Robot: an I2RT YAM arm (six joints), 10 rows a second.
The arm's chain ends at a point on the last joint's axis. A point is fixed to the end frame.
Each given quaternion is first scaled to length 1.
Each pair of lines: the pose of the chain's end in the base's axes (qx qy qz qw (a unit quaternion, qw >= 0); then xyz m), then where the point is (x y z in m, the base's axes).
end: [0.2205 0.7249 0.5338 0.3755 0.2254 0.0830 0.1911]
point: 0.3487 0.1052 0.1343
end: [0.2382 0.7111 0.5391 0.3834 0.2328 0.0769 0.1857]
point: 0.3571 0.0964 0.1302
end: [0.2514 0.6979 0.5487 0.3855 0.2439 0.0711 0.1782]
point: 0.3688 0.0901 0.1239
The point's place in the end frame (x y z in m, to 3 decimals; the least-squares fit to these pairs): -0.043 -0.056 0.118
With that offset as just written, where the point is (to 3 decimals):
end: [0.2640 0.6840 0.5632 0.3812 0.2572 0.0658 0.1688]
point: 0.382 0.086 0.115
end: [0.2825 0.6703 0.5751 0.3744 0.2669 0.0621 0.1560]
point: 0.391 0.083 0.102
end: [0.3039 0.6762 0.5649 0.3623 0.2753 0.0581 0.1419]
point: 0.397 0.077 0.081
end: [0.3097 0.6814 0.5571 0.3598 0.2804 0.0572 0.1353]
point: 0.401 0.075 0.072
